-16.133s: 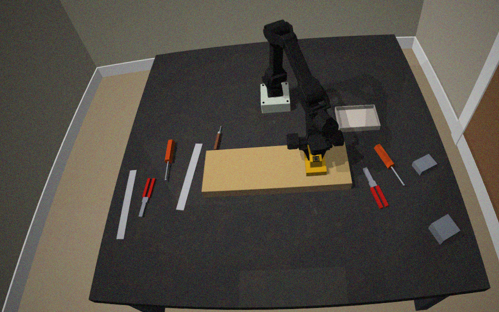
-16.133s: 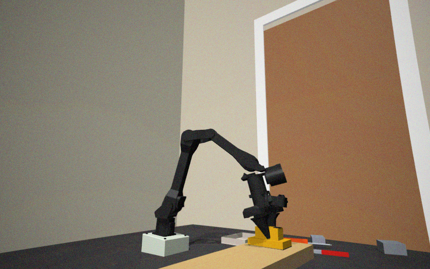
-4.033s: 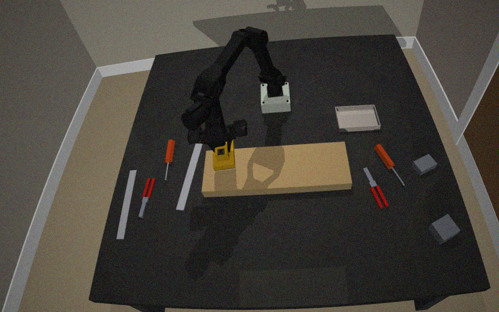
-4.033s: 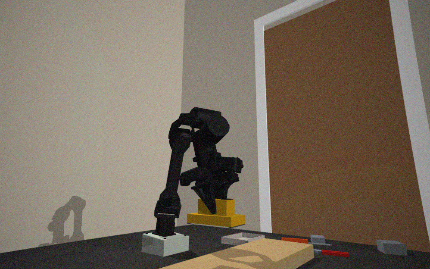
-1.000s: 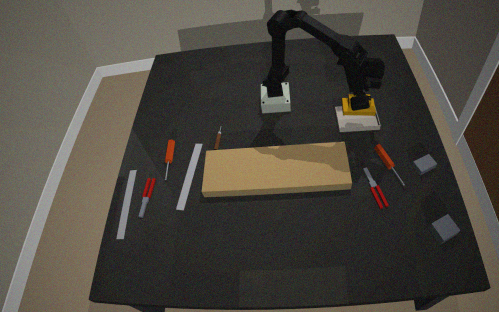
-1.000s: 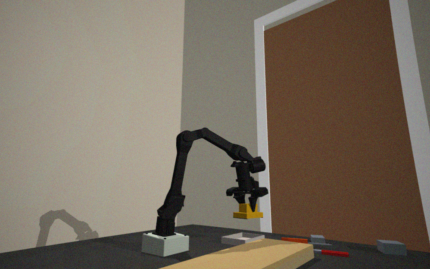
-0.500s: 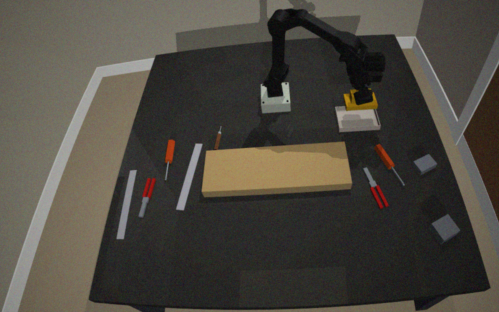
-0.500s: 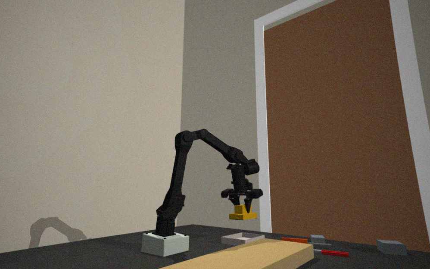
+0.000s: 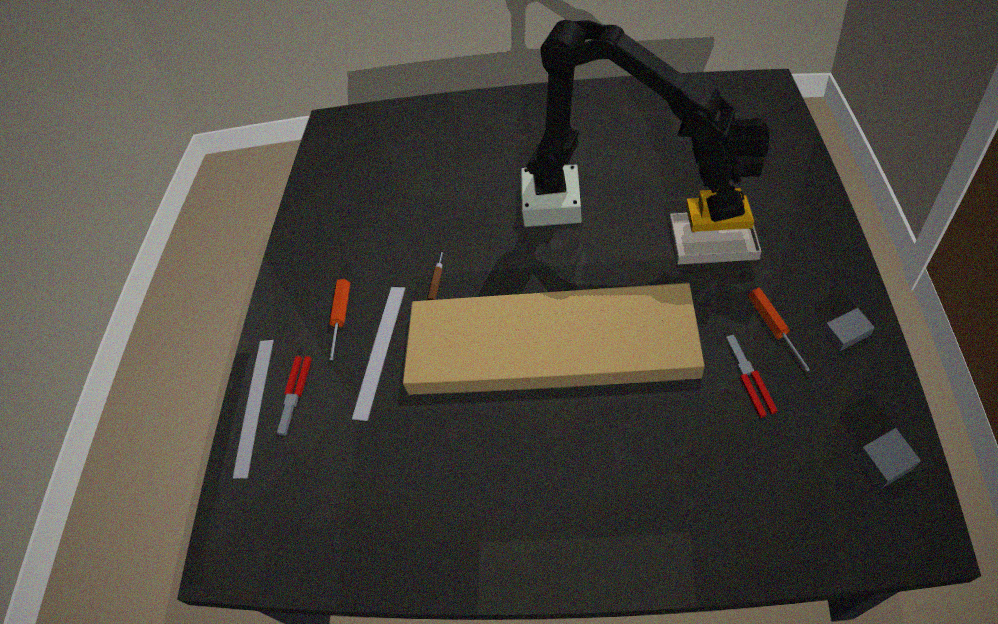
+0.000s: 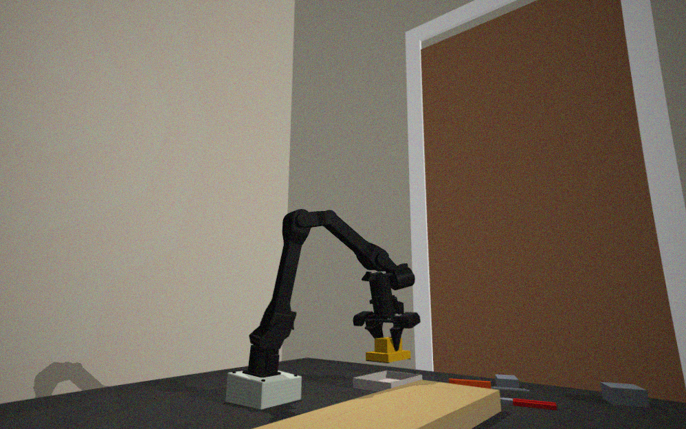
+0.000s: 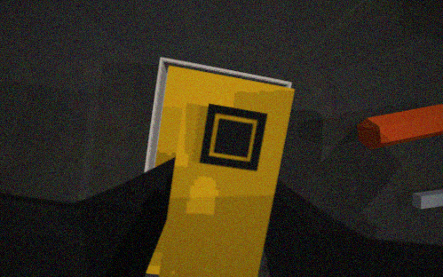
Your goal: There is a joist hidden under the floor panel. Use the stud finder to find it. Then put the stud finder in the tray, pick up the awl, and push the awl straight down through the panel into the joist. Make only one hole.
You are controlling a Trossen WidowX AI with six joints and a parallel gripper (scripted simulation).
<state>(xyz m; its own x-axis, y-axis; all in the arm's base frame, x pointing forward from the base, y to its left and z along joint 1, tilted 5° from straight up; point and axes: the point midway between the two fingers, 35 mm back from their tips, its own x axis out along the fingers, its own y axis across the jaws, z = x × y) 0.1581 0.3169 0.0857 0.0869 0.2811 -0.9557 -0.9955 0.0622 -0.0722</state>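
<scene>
The white tray is 1 cm to the right of my gripper tip and 8 cm below it. Round my gripper tip: awl: 57 cm to the right, 8 cm below; yellow stud finder: 1 cm to the left, 2 cm above.
</scene>
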